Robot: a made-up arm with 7 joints.
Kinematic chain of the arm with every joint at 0, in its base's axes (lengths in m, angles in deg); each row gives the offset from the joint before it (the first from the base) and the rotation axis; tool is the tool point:
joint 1: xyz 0 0 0.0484 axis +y
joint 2: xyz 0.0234 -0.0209 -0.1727 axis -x
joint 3: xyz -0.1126 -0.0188 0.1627 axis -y
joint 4: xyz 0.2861 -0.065 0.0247 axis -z
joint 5: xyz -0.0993 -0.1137 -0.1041 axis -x
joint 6: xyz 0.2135 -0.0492 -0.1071 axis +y
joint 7: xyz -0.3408 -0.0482 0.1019 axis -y
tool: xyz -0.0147 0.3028 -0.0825
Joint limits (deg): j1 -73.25..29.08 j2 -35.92..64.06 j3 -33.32..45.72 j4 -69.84..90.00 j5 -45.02..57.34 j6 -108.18..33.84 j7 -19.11..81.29
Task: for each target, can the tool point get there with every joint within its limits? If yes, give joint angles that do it. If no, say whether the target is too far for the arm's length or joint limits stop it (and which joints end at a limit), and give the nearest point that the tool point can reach.
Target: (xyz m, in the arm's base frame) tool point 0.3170 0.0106 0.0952
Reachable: yes | joints -52.59 -22.13 32.96 8.76 4.22 -35.34 32.75
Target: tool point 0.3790 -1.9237 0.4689
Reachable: no: too far | nearest point 0.2441 -0.7334 0.1707 | short by 1.234 m
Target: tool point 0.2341 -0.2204 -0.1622
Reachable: yes | joints -13.50 1.88 22.86 -54.53 10.31 -27.18 31.76
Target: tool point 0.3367 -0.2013 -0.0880
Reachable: yes | joints -52.96 -17.56 0.42 -46.21 44.51 -1.60 48.75
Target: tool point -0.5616 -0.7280 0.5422
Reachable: no: joint limits stop it (at a limit: joint 1, joint 3, joint 5, joint 6, joint 7) | nearest point -0.3143 -0.4716 0.2672 | short by 0.450 m
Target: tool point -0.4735 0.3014 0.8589
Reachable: no: joint limits stop it (at a limit: joint 1, joint 3, joint 4, joint 5, joint 6, joint 7) | nearest point -0.1462 0.1647 0.6814 | short by 0.397 m
